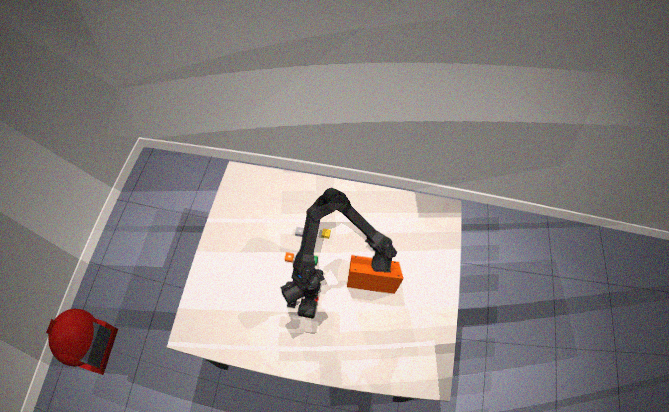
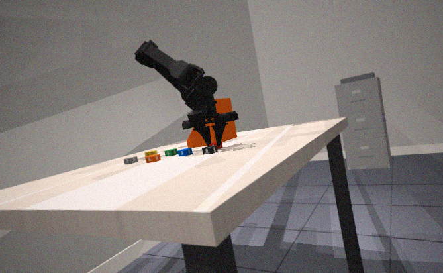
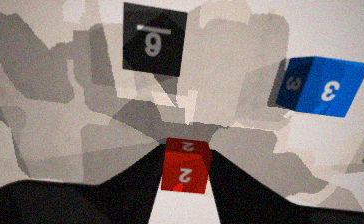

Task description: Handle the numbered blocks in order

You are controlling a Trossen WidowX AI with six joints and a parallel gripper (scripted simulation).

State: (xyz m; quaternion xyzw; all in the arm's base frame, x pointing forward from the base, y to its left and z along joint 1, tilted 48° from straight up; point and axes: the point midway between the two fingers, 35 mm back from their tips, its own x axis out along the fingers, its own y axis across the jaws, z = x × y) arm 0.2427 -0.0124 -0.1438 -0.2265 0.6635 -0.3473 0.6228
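Right now the red block is 10 mm behind my gripper tip. Round my gripper tip: green block (170 mm to the right); blue block (80 mm to the right, 50 mm ahead); black block (70 mm ahead, 20 mm to the left).
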